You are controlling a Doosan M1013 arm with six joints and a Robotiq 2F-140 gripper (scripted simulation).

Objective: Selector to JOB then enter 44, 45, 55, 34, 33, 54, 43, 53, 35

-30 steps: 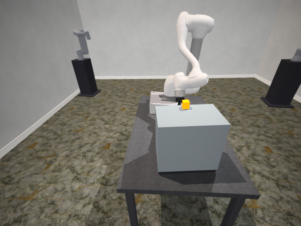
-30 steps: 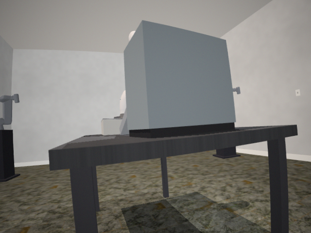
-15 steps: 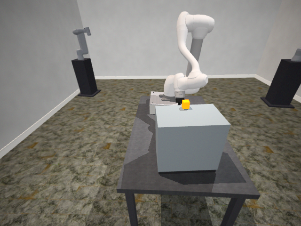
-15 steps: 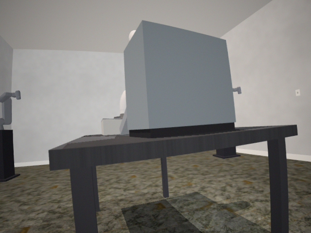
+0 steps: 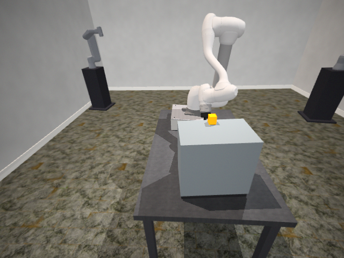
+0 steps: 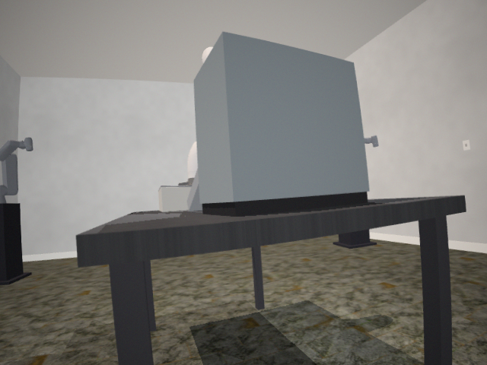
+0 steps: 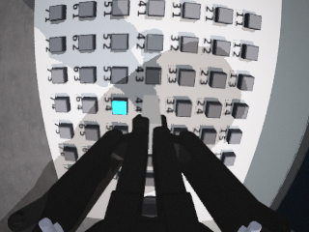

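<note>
The key is 4 cm below my hand and 1 cm behind it. Round my hand: black selector knob (15 cm to the right, 6 cm ahead, 2 cm below); then white keypad panel (6 cm below, 5 cm ahead, 4 cm to the right).
</note>
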